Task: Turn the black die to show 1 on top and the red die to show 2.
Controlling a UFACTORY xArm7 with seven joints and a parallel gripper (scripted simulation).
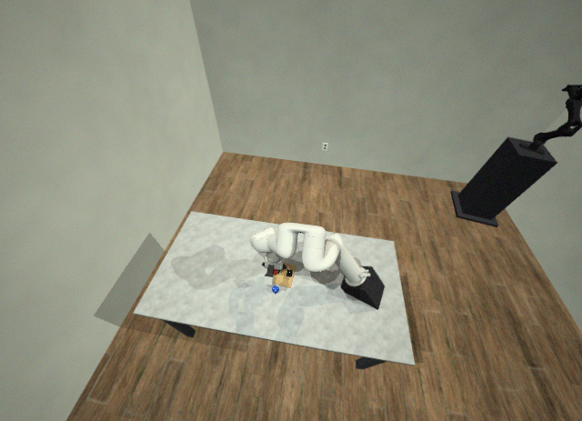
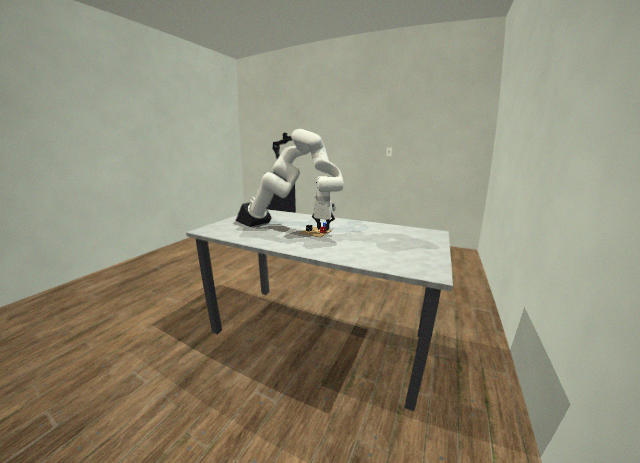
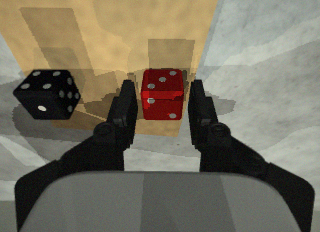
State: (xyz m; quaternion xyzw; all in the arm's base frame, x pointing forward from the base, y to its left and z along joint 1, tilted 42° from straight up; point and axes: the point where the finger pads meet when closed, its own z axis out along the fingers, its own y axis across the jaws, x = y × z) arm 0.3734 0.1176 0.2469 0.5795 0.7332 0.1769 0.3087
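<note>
My gripper is now 20 mm above the red die. Also, from my hand: black die 90 mm behind, 20 mm to the right, 20 mm below; then blue die 100 mm to the left, 40 mm behind, 20 mm below; then tan mat 40 mm below, 40 mm behind, 10 mm to the right.
</note>
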